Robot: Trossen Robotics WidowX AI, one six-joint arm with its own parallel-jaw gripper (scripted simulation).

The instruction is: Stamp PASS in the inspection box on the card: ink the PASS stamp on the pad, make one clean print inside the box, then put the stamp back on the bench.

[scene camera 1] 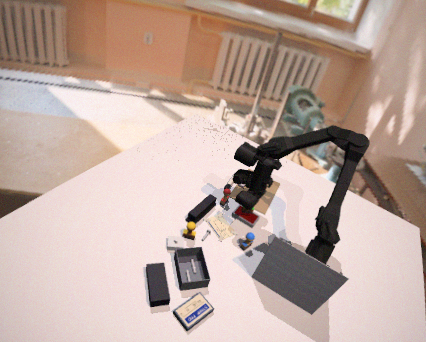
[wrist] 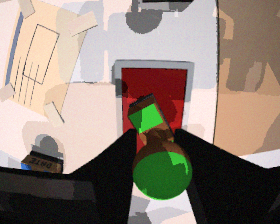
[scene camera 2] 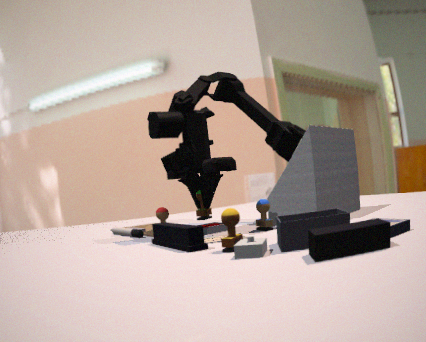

Labels:
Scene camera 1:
my gripper
grey tray
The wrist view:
my gripper
pad
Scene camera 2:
my gripper
grey tray

